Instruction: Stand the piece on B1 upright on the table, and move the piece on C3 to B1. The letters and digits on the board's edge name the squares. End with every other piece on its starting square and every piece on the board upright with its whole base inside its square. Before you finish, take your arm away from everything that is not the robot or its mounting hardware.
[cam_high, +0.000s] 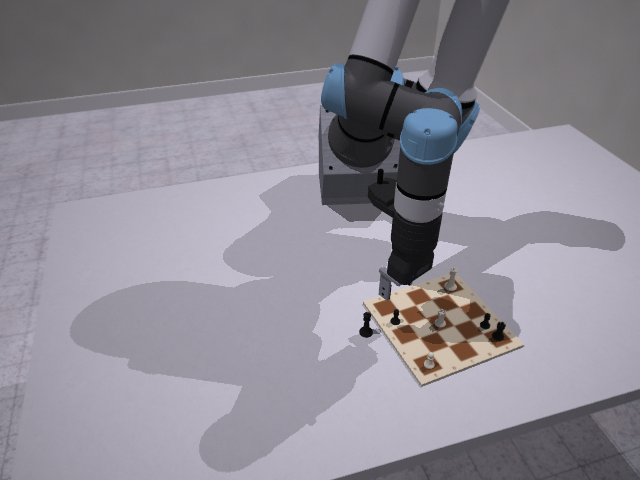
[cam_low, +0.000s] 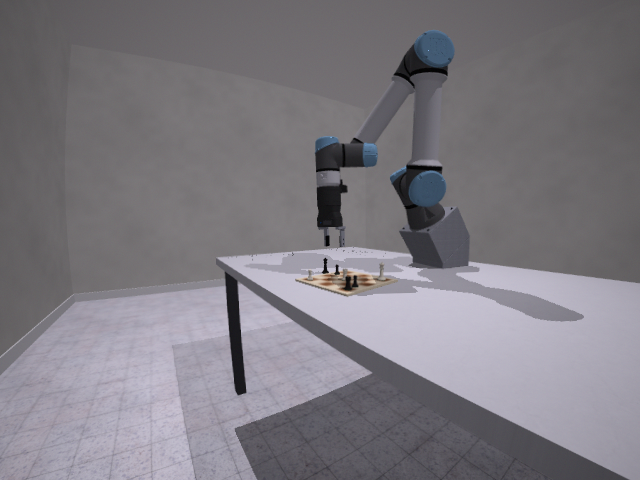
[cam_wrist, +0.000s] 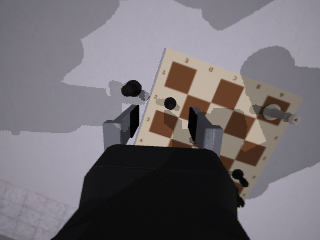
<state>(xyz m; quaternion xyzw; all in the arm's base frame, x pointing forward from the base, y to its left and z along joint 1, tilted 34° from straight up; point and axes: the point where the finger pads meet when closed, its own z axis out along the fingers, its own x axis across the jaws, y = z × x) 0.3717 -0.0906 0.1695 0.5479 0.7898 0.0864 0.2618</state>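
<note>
My hand is 3 cm short of the chessboard, 9 cm to the right of it and 11 cm above it. Also, from my hand: white pawn: 11 cm ahead, 1 cm to the left, 10 cm below; then tall white piece: 4 cm behind, 16 cm to the left, 8 cm below.
</note>
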